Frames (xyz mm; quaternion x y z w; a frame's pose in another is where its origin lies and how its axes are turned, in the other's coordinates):
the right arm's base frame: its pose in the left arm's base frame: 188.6 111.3 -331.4 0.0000 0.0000 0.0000 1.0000
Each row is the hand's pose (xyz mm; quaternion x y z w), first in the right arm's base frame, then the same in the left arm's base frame.
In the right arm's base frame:
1: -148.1 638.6 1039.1 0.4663 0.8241 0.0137 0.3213
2: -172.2 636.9 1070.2 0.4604 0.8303 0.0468 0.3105
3: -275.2 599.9 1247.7 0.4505 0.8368 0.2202 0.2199
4: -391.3 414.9 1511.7 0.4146 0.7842 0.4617 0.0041
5: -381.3 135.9 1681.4 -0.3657 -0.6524 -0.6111 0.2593
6: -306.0 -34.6 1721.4 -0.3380 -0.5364 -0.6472 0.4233
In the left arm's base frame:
1: 40.5 749.9 707.7 0.4663 0.8241 0.0137 0.3213
2: 16.4 748.2 738.8 0.4604 0.8303 0.0468 0.3105
3: -86.6 711.2 916.3 0.4505 0.8368 0.2202 0.2199
4: -202.7 526.2 1180.3 0.4146 0.7842 0.4617 0.0041
5: -192.7 247.2 1350.0 -0.3657 -0.6524 -0.6111 0.2593
6: -117.4 76.7 1390.0 -0.3380 -0.5364 -0.6472 0.4233

